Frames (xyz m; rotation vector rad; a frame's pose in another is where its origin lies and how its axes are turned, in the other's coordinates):
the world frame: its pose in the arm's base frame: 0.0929 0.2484 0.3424 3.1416 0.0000 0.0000
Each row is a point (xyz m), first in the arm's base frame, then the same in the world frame.
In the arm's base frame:
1: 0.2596 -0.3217 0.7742
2: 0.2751 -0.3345 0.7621
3: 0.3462 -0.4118 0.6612
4: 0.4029 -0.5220 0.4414
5: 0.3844 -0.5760 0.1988
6: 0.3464 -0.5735 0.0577
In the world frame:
1: 0.1667 0.5701 -0.4318
2: 0.1822 0.5829 -0.4197
3: 0.2533 0.6602 -0.3188
4: 0.3100 0.7704 -0.0990
5: 0.2915 0.8244 0.1436
6: 0.2535 0.8219 0.2847

